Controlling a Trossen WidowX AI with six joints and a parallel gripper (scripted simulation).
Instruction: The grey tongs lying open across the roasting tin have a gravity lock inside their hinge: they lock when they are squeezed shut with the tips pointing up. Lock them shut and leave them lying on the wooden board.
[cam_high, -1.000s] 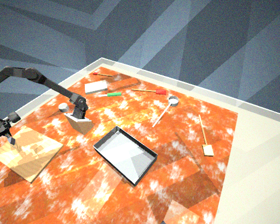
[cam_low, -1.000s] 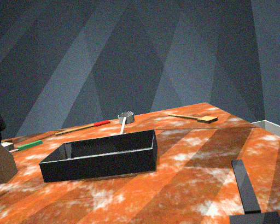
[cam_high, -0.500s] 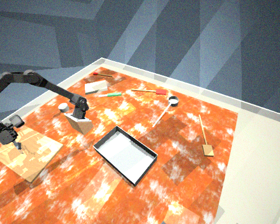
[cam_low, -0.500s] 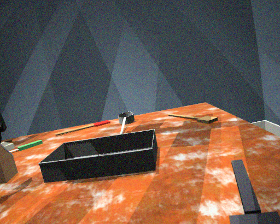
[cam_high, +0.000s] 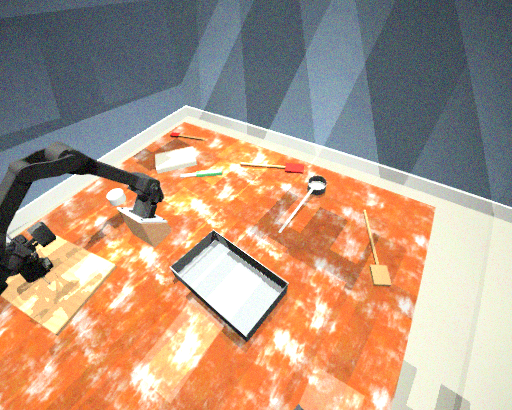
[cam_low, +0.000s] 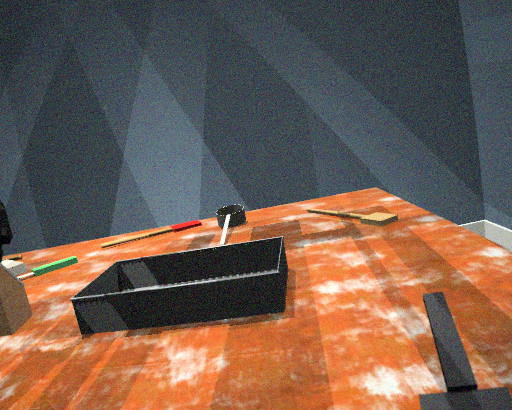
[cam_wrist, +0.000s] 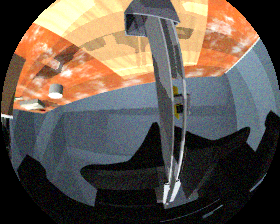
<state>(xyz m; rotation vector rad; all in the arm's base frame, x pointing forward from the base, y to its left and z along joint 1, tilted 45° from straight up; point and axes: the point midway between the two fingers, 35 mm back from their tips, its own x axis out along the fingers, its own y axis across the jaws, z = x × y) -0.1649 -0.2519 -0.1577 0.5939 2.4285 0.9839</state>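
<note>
The wooden board lies 16 cm below my gripper tip. Round my gripper tip: white block 65 cm to the left, 16 cm below; then grey roasting tin 54 cm ahead, 24 cm to the left, 14 cm below; then green-handled tool 62 cm to the left, 16 cm below, 16 cm ahead.
</note>
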